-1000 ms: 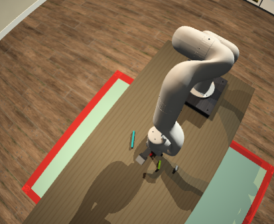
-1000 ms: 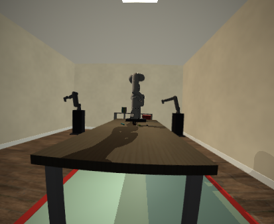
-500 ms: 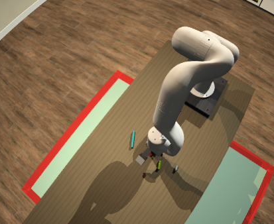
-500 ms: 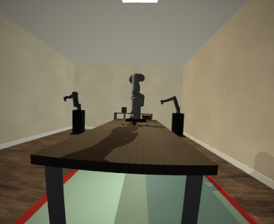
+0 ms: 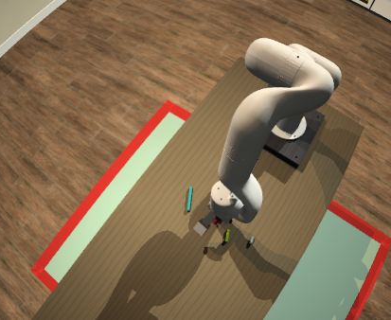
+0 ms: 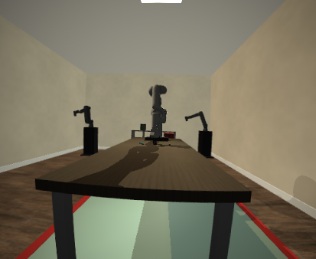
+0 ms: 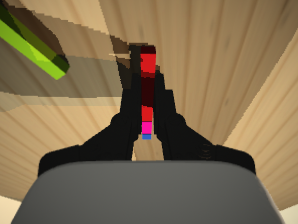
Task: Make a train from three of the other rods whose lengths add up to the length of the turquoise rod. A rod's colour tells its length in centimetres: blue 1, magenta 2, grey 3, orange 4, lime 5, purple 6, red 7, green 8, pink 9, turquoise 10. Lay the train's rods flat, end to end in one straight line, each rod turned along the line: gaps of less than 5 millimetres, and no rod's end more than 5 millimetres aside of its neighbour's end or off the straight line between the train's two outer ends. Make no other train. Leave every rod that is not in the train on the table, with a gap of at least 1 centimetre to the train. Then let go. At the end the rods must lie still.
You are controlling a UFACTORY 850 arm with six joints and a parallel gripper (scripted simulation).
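Now: hand 2 cm above the red rod. Round my hand: blue rod 6 cm behind, 2 cm to the left, 2 cm below; lime rod 6 cm to the left, 6 cm ahead, 2 cm below; magenta rod 5 cm behind, 2 cm below, 1 cm to the left.
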